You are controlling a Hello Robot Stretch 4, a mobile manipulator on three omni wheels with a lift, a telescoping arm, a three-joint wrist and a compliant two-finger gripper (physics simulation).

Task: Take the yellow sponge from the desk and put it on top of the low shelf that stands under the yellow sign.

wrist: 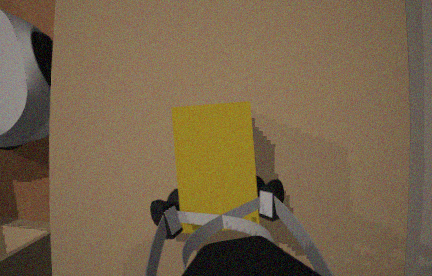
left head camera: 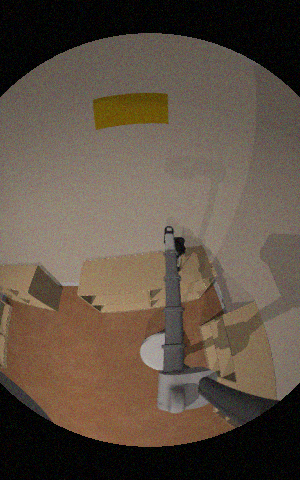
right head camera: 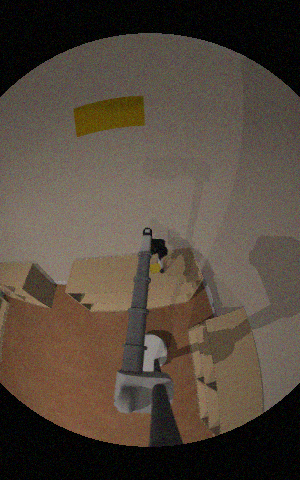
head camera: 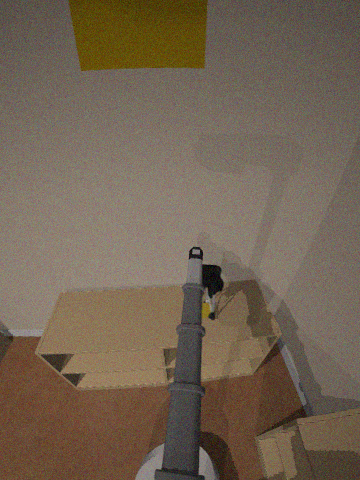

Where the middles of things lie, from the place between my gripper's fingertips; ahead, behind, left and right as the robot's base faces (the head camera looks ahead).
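Labels:
Yellow sponge (wrist: 214,151): 10 mm behind my hand, 30 mm left of it, 20 mm above it.

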